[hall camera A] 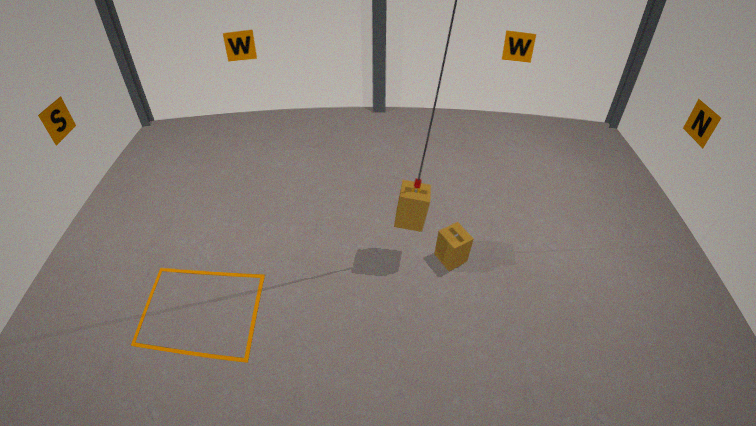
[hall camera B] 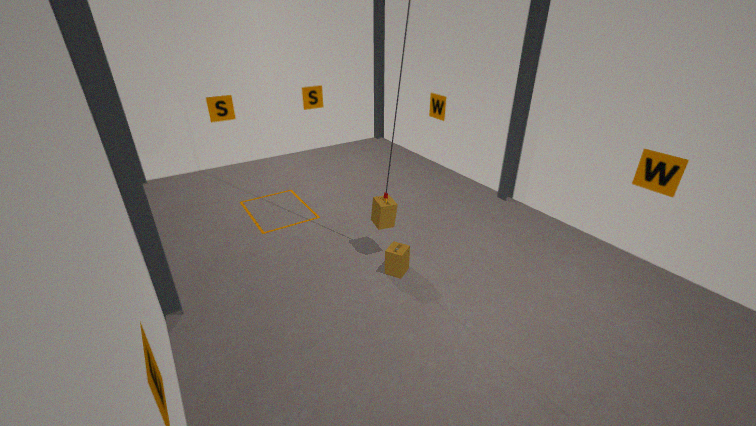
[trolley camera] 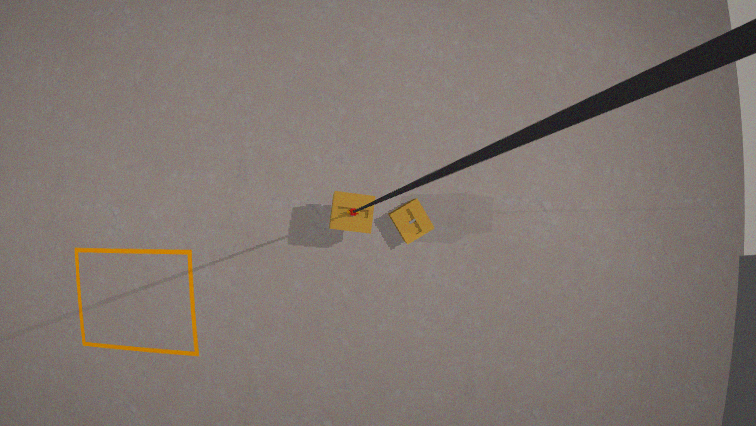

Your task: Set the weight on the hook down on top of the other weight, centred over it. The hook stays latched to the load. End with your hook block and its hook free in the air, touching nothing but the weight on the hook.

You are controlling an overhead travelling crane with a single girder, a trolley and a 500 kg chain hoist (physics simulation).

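My hook block (hall camera A: 417, 183) (hall camera B: 385, 195) (trolley camera: 353, 212) is red and hangs on the chain, latched to a yellow weight (hall camera A: 412, 214) (hall camera B: 383, 213) (trolley camera: 351, 225). This weight hangs clear of the floor, slightly tilted, its shadow apart from it. The chain runs at a slant in both hall views. The other yellow weight (hall camera A: 453, 254) (hall camera B: 396, 263) (trolley camera: 404, 224) stands upright on the floor, turned relative to the hanging one. In the trolley view the hanging weight is left of it, with a narrow gap. The hook itself is too small to make out.
An orange floor outline (hall camera A: 211, 272) (hall camera B: 266, 196) (trolley camera: 132, 250) lies left of both weights in hall camera A and the trolley view. Dark columns (hall camera A: 378, 52) (hall camera B: 522, 100) stand along the white walls, far from the load. Shadows lie beside the weights.
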